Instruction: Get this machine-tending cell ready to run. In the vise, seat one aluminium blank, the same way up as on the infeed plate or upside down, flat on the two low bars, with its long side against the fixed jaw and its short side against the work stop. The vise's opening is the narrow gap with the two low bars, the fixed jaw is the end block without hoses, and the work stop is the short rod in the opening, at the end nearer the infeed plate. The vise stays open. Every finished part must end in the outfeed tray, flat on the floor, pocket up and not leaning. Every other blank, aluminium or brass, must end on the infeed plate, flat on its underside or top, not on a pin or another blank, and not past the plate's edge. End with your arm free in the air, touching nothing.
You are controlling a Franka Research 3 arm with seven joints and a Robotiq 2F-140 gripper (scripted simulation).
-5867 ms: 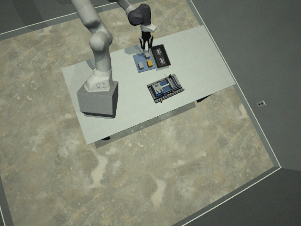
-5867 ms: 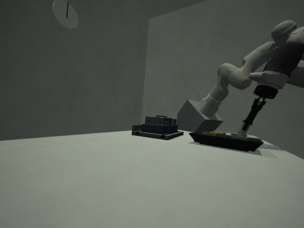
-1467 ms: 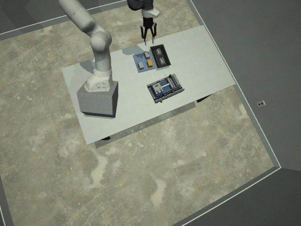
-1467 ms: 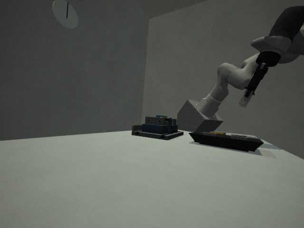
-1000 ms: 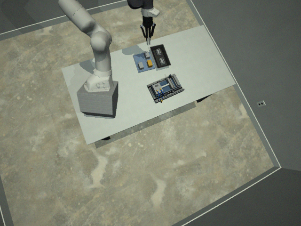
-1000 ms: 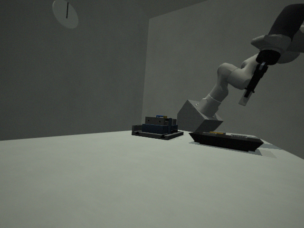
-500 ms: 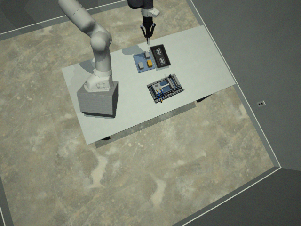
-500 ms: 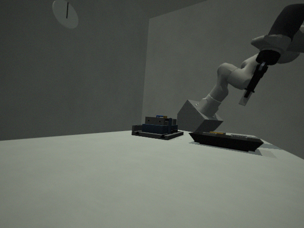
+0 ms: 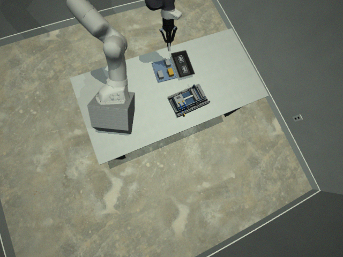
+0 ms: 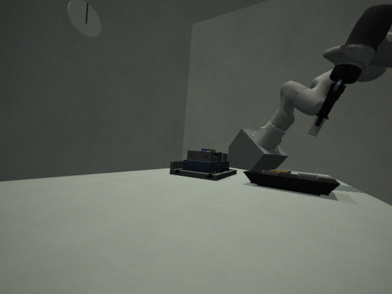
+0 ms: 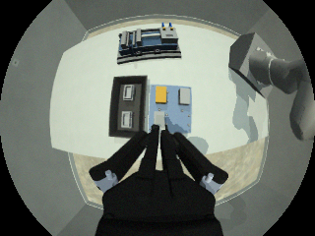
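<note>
Now: the brass blank 190 mm below my hand, 110 mm to the right of it and 10 mm behind it.
</note>
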